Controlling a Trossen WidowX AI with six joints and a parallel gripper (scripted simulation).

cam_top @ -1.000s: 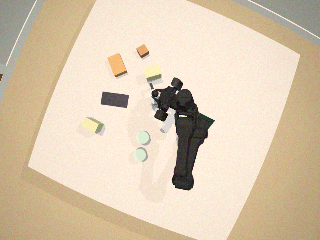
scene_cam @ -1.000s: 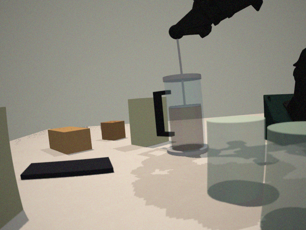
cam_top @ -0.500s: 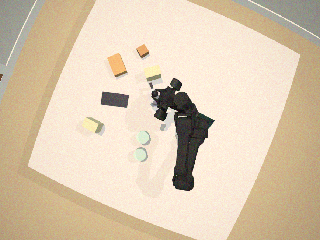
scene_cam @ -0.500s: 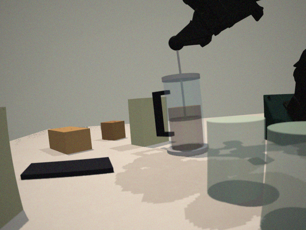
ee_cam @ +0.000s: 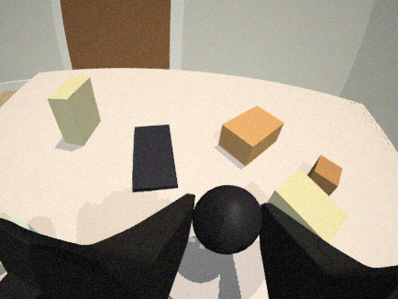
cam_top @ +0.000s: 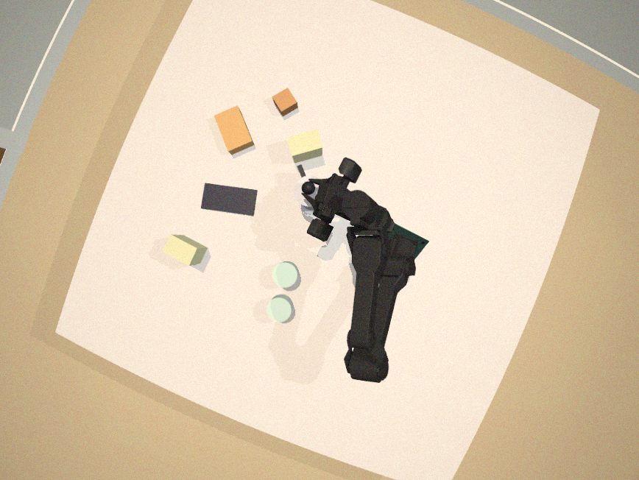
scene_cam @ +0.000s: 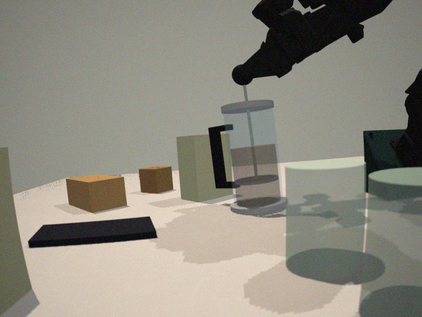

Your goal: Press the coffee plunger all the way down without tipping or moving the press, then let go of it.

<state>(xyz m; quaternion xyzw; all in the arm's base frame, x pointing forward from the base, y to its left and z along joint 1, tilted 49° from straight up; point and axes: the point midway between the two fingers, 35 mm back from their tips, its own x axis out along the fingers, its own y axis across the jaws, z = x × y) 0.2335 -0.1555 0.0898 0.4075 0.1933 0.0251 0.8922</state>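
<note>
My gripper tip is now 10 cm above the glass coffee press and 1 cm to the left of it.
</note>
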